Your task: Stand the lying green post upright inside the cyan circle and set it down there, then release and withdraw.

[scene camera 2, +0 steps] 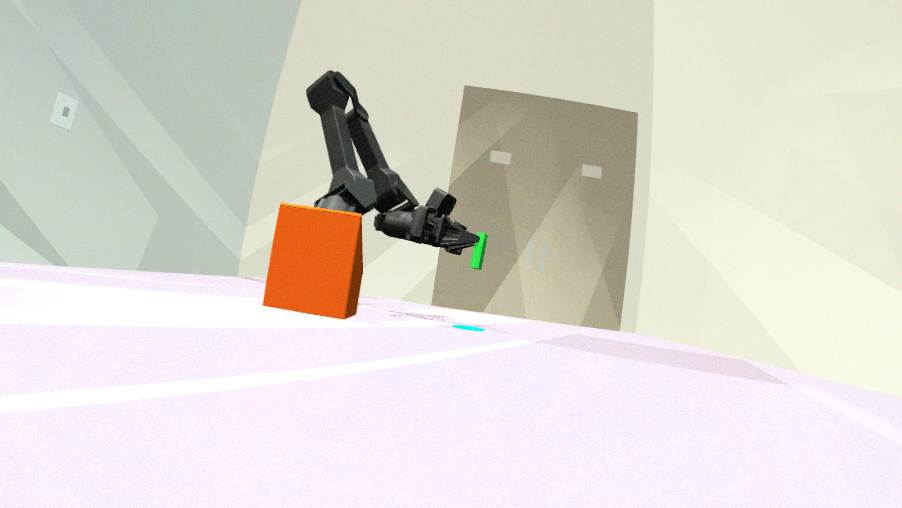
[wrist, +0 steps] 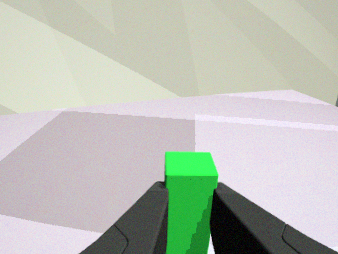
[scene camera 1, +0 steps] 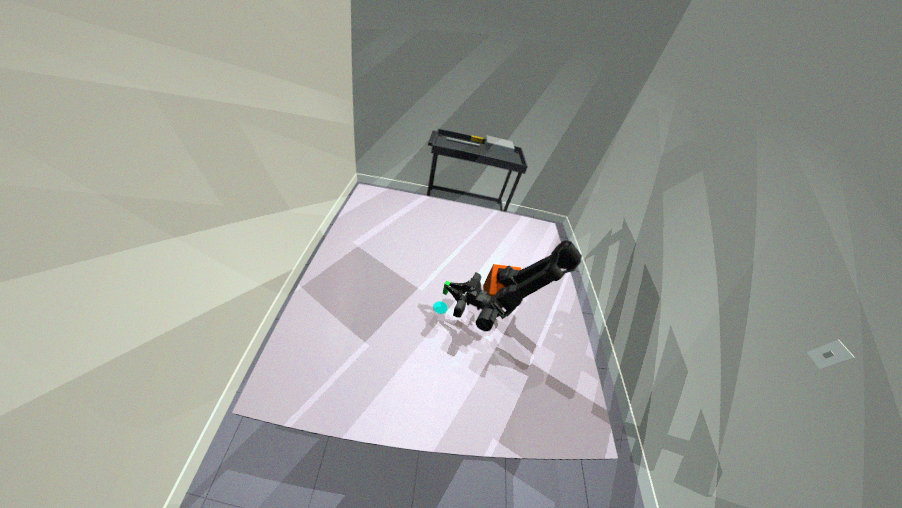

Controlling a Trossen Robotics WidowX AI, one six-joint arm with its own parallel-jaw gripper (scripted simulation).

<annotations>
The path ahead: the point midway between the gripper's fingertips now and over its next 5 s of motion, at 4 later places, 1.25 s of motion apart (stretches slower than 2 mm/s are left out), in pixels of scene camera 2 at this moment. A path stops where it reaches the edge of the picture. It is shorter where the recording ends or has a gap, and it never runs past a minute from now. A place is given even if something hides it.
The gripper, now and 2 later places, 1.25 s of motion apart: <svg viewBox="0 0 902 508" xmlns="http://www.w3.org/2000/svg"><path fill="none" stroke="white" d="M481 240L476 278L477 284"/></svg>
</annotations>
